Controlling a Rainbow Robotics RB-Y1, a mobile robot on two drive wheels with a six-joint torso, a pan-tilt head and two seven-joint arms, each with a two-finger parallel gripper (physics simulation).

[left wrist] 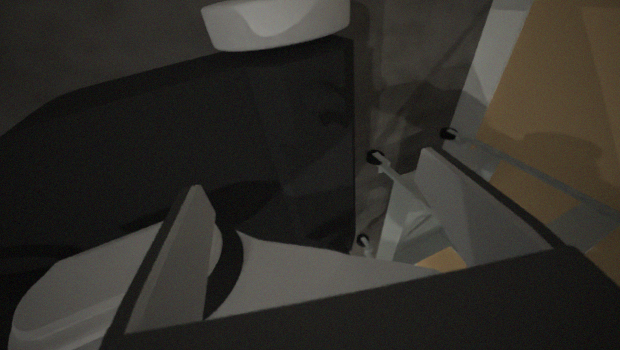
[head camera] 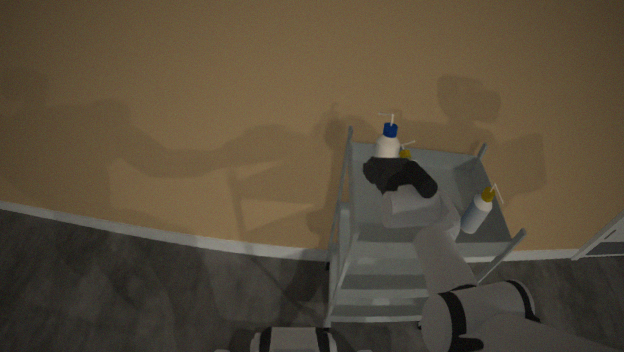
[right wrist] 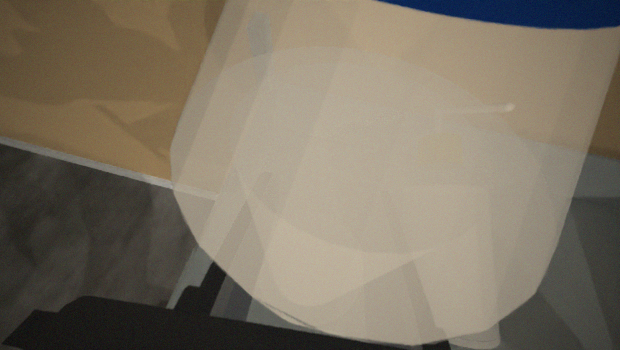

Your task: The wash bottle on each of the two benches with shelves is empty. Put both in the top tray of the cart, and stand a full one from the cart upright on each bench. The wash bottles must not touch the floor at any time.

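Places are measured from the robot's base along level axes (x back, y left, z down), in millimetres.
Pixels of known places: left gripper, fingertip midpoint: (left wrist: pixel 315 180); right gripper, fingertip midpoint: (head camera: pixel 381 160) (right wrist: pixel 322 194).
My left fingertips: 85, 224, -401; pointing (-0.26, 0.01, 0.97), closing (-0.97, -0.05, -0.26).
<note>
Ahead of a thing's pixels: the offset from my left fingertips to its top centre, as dx, dy, dz. Level surfaces: height alone.
My right gripper (head camera: pixel 386 166) (right wrist: pixel 320 315) is shut on a white, see-through wash bottle with a blue cap @(-513, -440, -516) (head camera: pixel 388 145) (right wrist: pixel 360 175). The bottle is upright over the back left part of the cart's top tray @(dz -263) (head camera: pixel 367 212); its base is hidden in the head view. A yellow-capped wash bottle (head camera: pixel 405 154) (right wrist: pixel 440 147) shows behind it, seen through it in the right wrist view. Another yellow-capped bottle @(-373, -712, -437) (head camera: pixel 476 213) with bluish contents stands at the tray's right side, near my right forearm. My left gripper (left wrist: pixel 315 180) is open and empty. The benches do not show.
The cart (left wrist: pixel 392 217) has raised corner posts and lower shelves, and stands by a tan wall (head camera: pixel 200 75) with a pale skirting board (head camera: pixel 200 241). A white-framed piece of furniture (head camera: pixel 607 235) shows at the right edge. My dark base (left wrist: pixel 280 135) fills much of the left wrist view.
</note>
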